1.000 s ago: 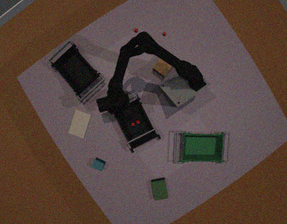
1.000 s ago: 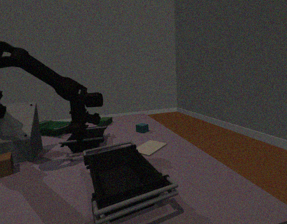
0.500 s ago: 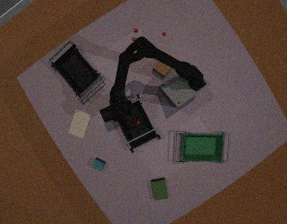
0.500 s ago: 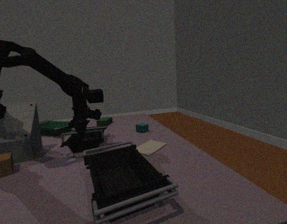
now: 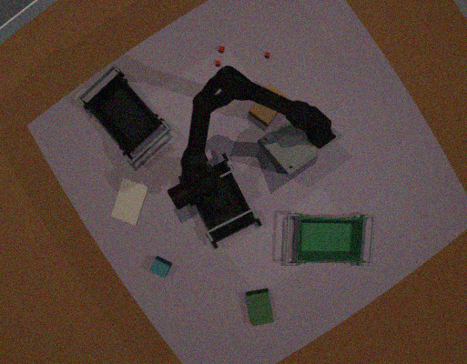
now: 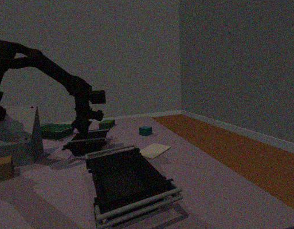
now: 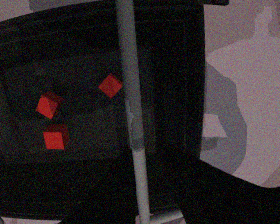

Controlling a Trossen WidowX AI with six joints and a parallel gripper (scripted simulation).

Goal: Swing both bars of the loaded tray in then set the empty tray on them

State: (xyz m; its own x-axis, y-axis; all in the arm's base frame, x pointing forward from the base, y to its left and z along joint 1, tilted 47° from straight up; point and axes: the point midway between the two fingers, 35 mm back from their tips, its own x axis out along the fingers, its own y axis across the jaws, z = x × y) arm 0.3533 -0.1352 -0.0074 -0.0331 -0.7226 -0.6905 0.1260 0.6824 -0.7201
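The green tray is 410 mm to the left of my gripper tip, 220 mm behind it and 30 mm below it. From my gripper tip the other things lie so: cream card: 290 mm ahead, 100 mm to the right, 70 mm below; teal cube: 330 mm ahead, 150 mm to the left, 50 mm below; tan box: 310 mm behind, 100 mm to the right, 40 mm below.
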